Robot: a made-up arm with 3 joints. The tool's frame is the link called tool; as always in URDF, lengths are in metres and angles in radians.
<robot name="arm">
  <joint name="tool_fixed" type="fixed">
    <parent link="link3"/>
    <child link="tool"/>
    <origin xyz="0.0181 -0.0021 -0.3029"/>
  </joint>
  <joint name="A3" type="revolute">
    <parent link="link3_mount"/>
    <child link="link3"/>
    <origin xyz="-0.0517 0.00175 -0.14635"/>
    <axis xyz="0 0 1"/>
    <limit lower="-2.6" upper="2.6"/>
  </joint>
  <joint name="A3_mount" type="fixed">
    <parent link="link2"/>
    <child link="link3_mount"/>
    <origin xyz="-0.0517 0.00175 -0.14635"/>
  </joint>
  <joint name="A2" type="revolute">
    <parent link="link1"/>
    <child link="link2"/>
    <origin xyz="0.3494 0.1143 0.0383"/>
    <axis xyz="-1 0 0"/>
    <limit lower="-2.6" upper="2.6"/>
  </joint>
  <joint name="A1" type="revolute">
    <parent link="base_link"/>
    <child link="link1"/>
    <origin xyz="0 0 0.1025"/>
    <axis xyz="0 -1 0"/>
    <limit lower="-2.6" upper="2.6"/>
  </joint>
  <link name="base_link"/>
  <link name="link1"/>
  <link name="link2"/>
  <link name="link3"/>
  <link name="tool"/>
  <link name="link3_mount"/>
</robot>
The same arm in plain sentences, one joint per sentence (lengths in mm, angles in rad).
The arm has three revolute joints in a row. What follows holds with every joint at zero, and every direction is one of the base frame's. The first joint lies 102.5 mm along +z from the base frame's origin and turns about -y, from -2.6 to 2.6 rad. The second joint lies 349.4 mm along +x and 114.3 mm along +y and 38.3 mm along +z from the first joint and turns about -x, from -2.6 to 2.6 rad. The third joint lies 103.4 mm along -x and 3.5 mm along +y and 292.7 mm along -z from the second joint and turns about +z, from -2.6 to 2.6 rad. The tool frame, which is the frame that the pose is given for, lies 18.1 mm along +x and 2.1 mm along -y and 302.9 mm along -z from the third joint; its axes are parallel to the base frame's.
